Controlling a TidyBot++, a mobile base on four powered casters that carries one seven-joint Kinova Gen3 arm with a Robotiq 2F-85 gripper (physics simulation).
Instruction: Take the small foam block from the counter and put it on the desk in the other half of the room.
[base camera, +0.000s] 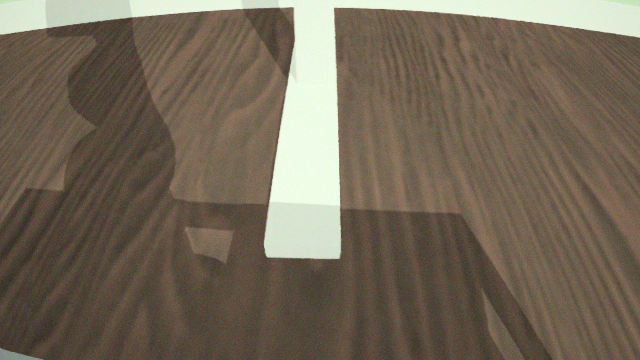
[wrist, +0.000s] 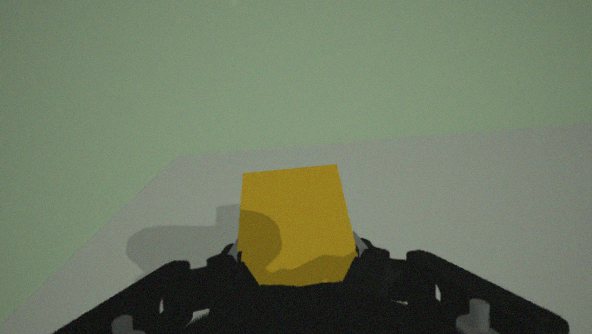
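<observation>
The foam block is yellow and sits between the two black fingers at the lower middle of the wrist view. My gripper is shut on it. The desk has a pale grey top that shows behind and below the block, with its left edge running diagonally and its far edge along the green wall. The block and gripper cast a shadow on the desk top, left of the block. The gap between block and desk top is hard to judge. The counter does not show in either view.
In the base camera view a white desk foot lies on the dark wood floor, straight ahead, reaching to the white baseboard. Shadows fall on the floor around it. The green wall rises behind the desk in the wrist view.
</observation>
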